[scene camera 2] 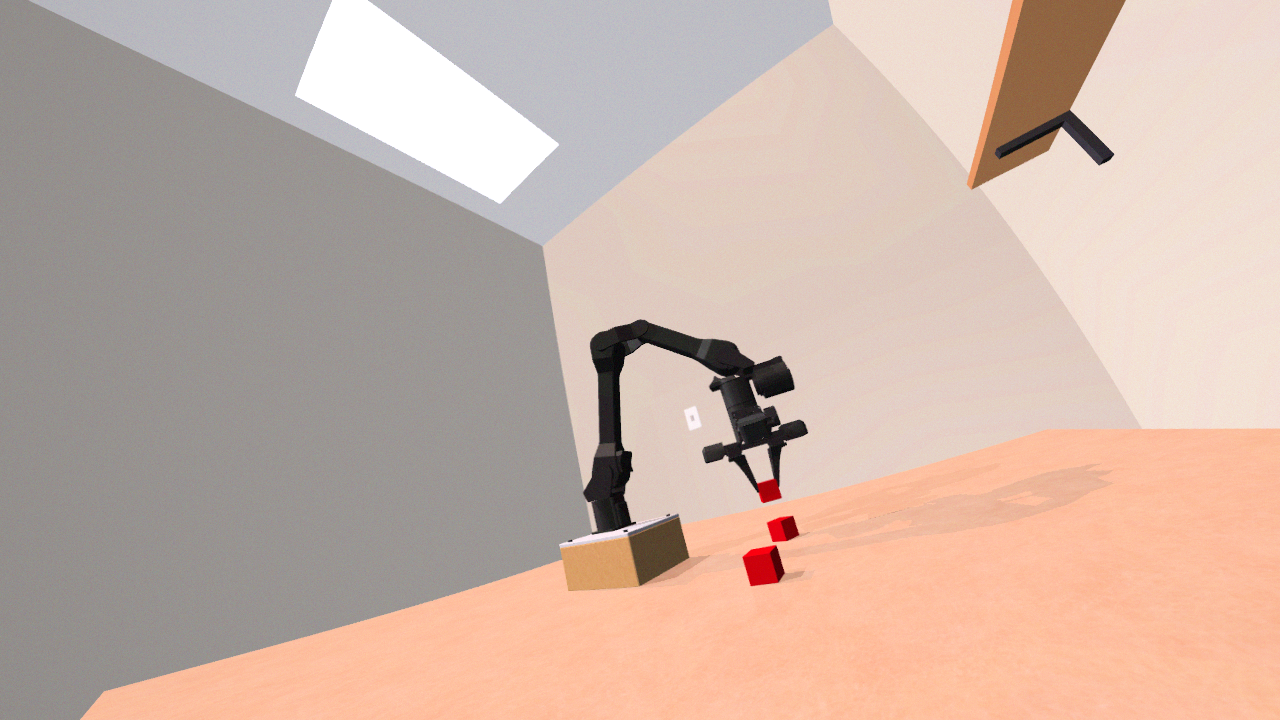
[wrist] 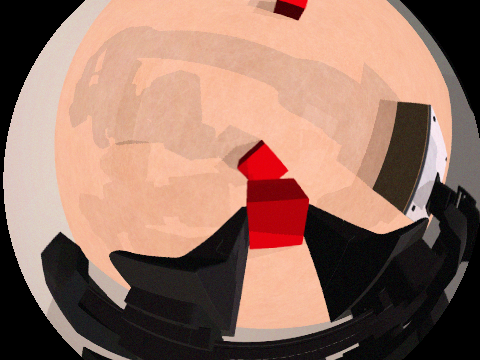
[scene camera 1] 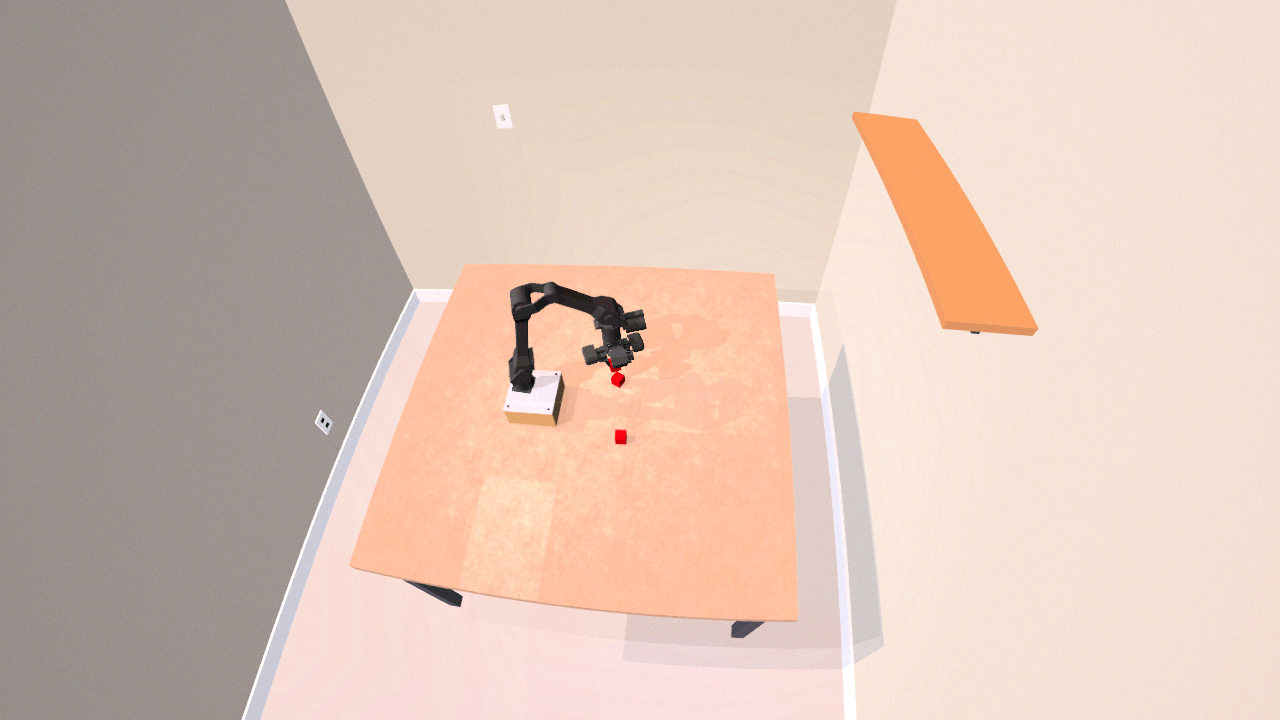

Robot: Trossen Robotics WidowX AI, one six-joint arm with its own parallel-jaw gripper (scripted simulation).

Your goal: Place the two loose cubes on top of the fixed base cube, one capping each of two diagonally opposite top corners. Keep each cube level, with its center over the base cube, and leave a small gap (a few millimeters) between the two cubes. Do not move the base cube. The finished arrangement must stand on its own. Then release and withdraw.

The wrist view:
my gripper: 274,211
red cube: 276,208, held by my gripper
red cube: 259,162
